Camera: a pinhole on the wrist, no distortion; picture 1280 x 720 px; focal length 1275.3 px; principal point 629.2 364.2 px. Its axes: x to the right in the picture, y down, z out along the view. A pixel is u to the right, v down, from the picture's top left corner.
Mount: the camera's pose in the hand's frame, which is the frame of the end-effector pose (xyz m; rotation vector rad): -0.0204 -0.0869 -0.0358 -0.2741 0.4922 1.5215
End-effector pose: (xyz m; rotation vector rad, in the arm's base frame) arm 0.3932 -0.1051 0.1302 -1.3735 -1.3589 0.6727
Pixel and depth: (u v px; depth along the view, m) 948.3 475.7 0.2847
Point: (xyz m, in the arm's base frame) 0.2645 -0.0411 -0.0276
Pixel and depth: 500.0 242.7 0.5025
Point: 0.0648 0.1220 -0.0625
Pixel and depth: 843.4 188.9 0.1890
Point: 0.3082 -0.0403 0.0791
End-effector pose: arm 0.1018 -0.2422 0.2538 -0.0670 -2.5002 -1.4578
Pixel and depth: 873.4 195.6 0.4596
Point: -0.0221 0.1235 0.3014
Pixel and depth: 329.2 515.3 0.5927
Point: 0.0146 0.2733 0.0508
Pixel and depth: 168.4 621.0 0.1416
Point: 0.0969 -0.1724 0.1379
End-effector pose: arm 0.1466 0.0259 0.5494 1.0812 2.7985 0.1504
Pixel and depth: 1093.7 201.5 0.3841
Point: 0.2685 0.2458 0.3485
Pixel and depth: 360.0 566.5 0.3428
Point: 0.2235 0.0305 0.2533
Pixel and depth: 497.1 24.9 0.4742
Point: 0.1416 0.2208 0.1666
